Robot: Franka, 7 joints.
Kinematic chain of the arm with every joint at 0, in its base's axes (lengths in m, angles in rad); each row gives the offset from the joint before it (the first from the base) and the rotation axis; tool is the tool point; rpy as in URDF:
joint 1: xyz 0 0 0.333 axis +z
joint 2: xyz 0 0 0 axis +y
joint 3: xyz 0 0 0.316 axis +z
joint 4: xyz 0.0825 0 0 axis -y
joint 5: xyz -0.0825 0 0.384 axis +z
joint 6: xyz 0 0 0 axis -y
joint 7: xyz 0.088 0 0 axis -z
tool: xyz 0 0 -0.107 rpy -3.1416 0 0
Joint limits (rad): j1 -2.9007..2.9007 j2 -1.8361..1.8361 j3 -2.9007..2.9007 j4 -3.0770..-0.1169 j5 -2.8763..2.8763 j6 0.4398..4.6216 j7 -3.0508..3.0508
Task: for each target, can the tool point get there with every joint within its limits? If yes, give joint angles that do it. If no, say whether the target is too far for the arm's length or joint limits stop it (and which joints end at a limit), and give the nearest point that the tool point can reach.
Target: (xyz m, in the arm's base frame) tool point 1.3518 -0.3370 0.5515
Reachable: no: too far | nearest point 0.8224 -0.2050 0.4659 | short by 0.552 m
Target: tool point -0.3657 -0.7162 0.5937
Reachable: yes | joints -2.0574 1.0328 0.3850 -0.4262 -2.1594 1.9073 -0.7544
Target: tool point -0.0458 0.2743 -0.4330
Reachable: no: joint limits stop it (at a limit: joint 2) | nearest point -0.0459 0.2749 -0.3608 | short by 0.072 m
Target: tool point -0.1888 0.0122 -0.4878
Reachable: no: joint limits stop it (at a limit: joint 1, joint 2) | nearest point -0.2065 0.0227 -0.3545 | short by 0.135 m
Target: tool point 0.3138 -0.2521 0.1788
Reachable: yes | joints 0.7516 -1.3458 -1.8892 -2.6036 -1.6530 2.4105 1.2562
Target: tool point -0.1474 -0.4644 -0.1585
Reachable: yes | joints -2.1613 1.3766 0.1735 -1.8432 -0.3398 3.3228 -2.5747
